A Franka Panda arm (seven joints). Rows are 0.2 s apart.
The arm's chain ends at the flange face. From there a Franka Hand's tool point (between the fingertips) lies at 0.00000 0.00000 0.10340 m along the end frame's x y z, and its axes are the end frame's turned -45 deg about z.
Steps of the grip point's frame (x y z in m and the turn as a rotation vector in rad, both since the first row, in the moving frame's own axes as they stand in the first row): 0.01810, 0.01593, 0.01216, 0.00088, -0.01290, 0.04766; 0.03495, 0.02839, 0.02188, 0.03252, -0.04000, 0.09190; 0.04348, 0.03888, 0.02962, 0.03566, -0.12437, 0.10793; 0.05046, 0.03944, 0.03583, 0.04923, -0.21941, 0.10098; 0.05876, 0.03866, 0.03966, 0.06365, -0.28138, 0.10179
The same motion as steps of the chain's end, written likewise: 0.02509, -0.00239, 0.01217, -0.00850, -0.00974, 0.04766; 0.05011, -0.00494, 0.02202, -0.00529, -0.05128, 0.09190; 0.07023, -0.00908, 0.03048, -0.06273, -0.11316, 0.10793; 0.08364, -0.01912, 0.03843, -0.12034, -0.18996, 0.10098; 0.09453, -0.02861, 0.04393, -0.15396, -0.24397, 0.10179
